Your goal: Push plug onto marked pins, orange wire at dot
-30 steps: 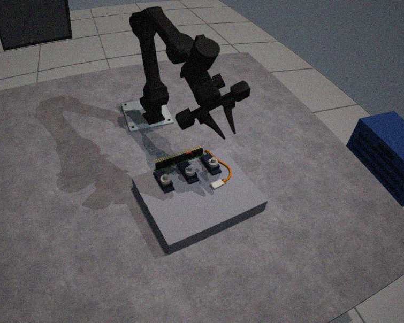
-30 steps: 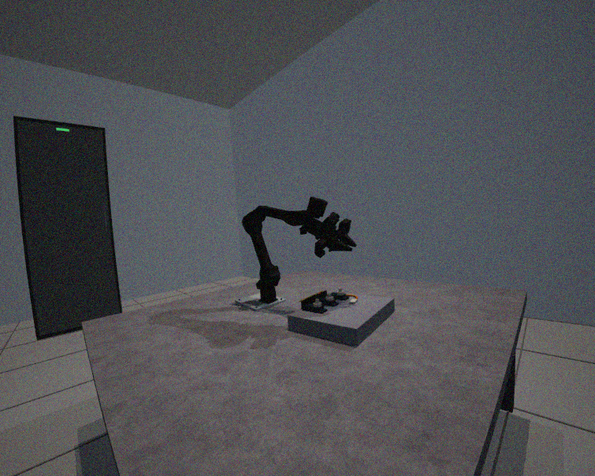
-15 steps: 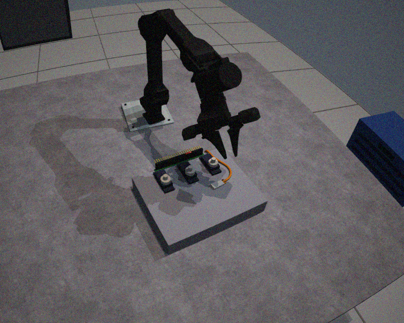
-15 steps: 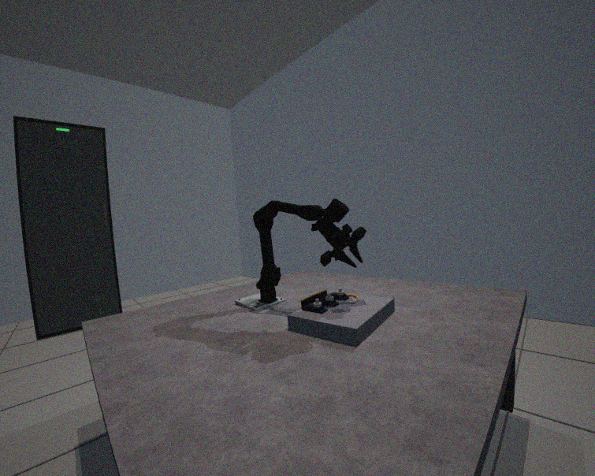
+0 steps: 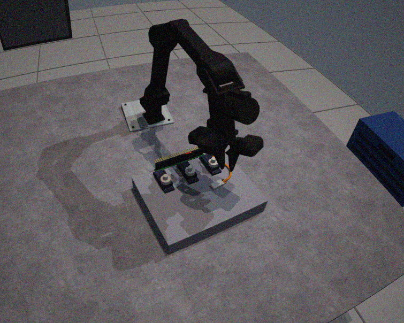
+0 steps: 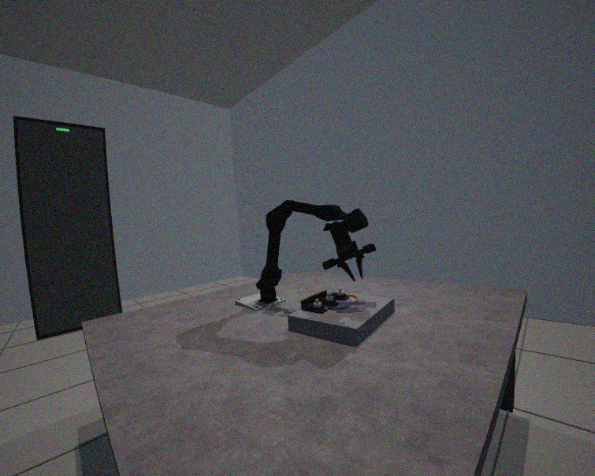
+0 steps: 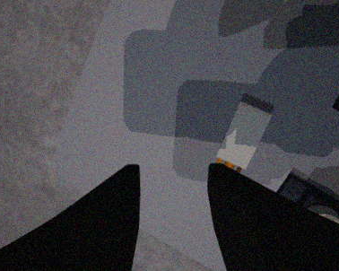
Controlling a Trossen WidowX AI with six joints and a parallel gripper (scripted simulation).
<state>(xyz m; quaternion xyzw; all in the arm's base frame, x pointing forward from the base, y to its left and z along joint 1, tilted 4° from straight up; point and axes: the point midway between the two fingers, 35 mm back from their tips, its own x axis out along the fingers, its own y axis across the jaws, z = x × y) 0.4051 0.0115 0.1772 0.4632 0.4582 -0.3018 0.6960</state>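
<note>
Now: the red band 15 cm behind my gripper tip, 3 cm to the right of it and 5 cm below it. The rest, counted from my gripper tip: pale dot 15 cm behind, 2 cm to the right, 5 cm below; grey holder block 1 cm ahead, 6 cm to the right, 10 cm below; pin row 15 cm behind, 5 cm to the right, 7 cm below.
</note>
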